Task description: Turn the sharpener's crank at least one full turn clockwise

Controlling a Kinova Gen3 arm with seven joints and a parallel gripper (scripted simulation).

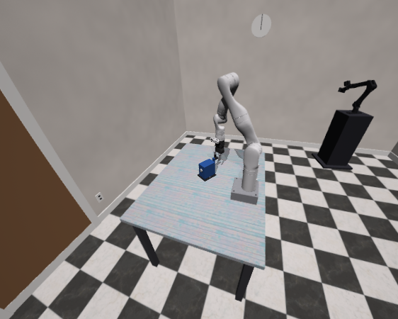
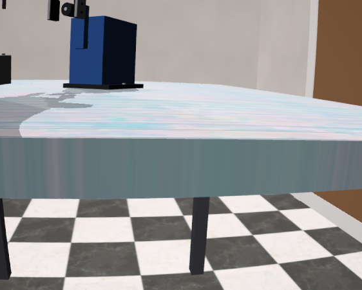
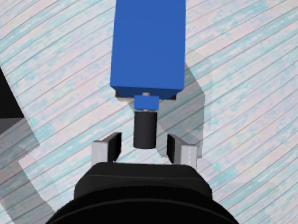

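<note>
The black handle is 10 mm to the left of my hand and 10 mm ahead of it. Round my hand: crank: 20 mm to the left, 20 mm ahead, 10 mm below.
</note>
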